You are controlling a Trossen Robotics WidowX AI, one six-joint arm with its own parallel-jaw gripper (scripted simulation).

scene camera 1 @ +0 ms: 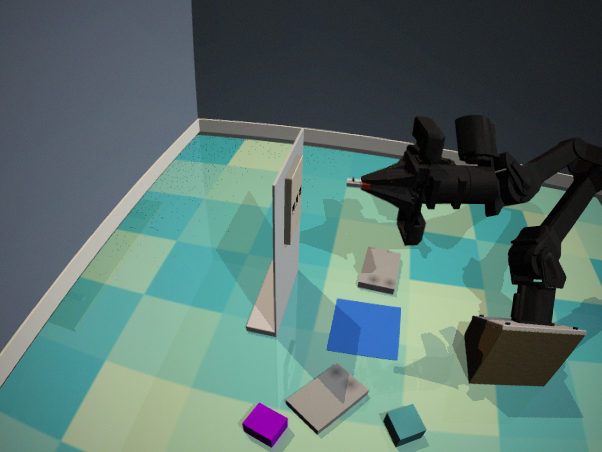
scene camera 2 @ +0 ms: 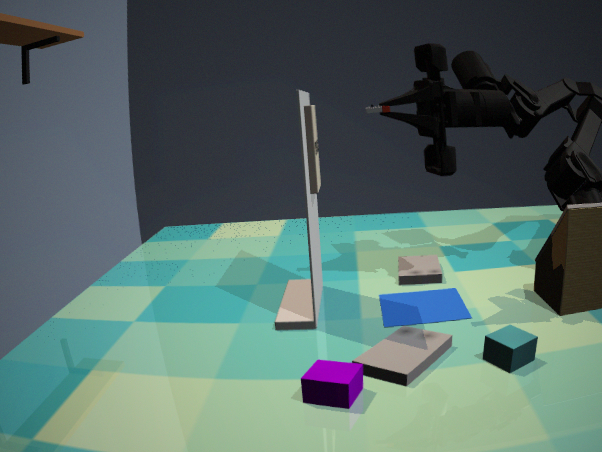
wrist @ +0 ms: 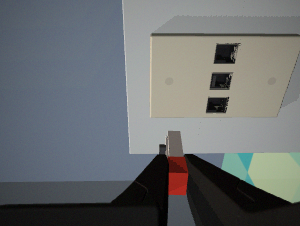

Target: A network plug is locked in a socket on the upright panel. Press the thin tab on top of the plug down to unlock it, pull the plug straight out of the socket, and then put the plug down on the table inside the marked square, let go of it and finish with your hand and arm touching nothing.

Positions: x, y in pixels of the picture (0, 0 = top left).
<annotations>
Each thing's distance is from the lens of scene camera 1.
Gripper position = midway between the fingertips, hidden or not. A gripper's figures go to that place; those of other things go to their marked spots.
my gripper (scene camera 1: 360, 183): 0.58 m
grey slab (scene camera 1: 380, 268): 0.83 m
grey slab (scene camera 1: 325, 399): 0.64 m
upright panel (scene camera 1: 266, 317): 0.73 m
blue marked square (scene camera 1: 373, 330): 0.74 m
</annotations>
